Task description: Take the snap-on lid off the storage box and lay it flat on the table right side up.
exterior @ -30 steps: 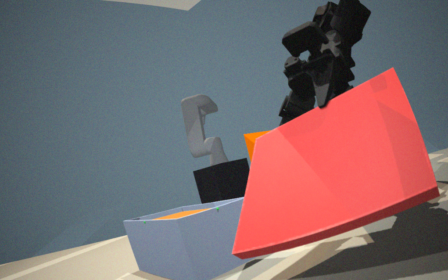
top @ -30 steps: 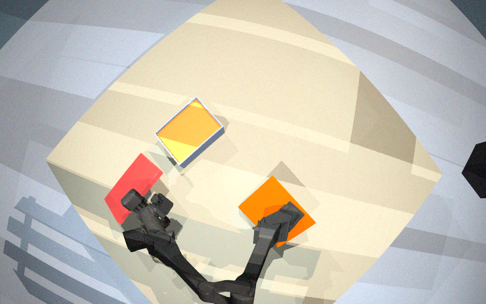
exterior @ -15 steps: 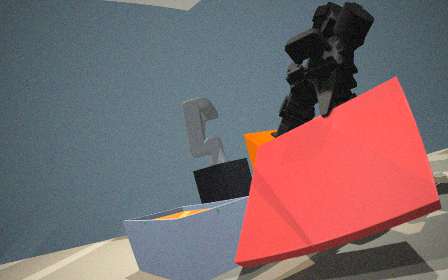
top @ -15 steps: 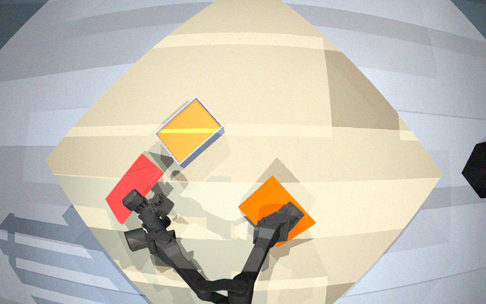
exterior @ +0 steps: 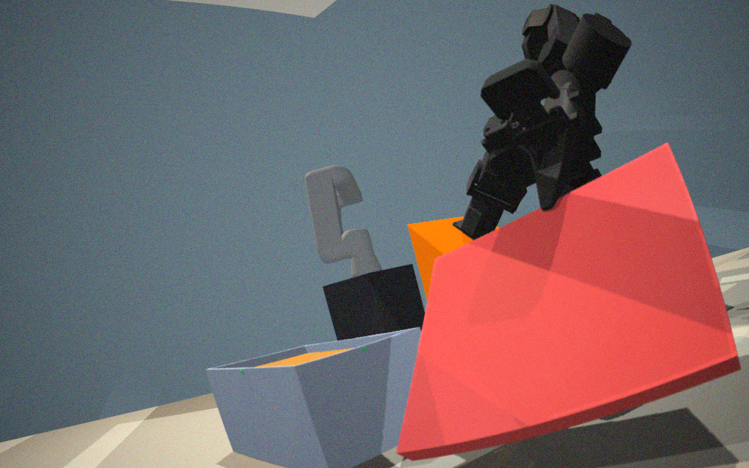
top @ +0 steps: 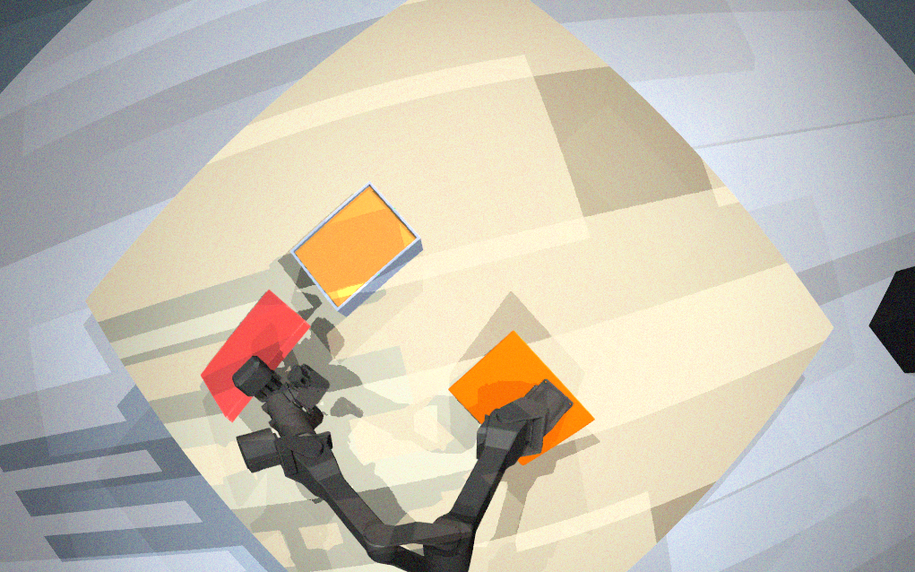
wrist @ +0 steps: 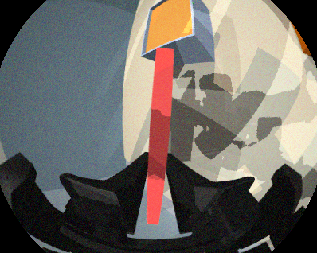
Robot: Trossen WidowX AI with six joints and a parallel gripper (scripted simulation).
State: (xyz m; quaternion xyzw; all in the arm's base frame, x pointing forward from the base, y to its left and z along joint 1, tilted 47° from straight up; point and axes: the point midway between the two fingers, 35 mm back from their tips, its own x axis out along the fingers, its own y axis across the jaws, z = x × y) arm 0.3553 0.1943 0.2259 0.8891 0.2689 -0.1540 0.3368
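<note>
My gripper tip is 6 cm short of the red lid, 6 cm above it and 1 cm to the right of it. From my gripper tip the other things lie so: storage box (27 cm to the right, 11 cm below, 5 cm ahead).
</note>
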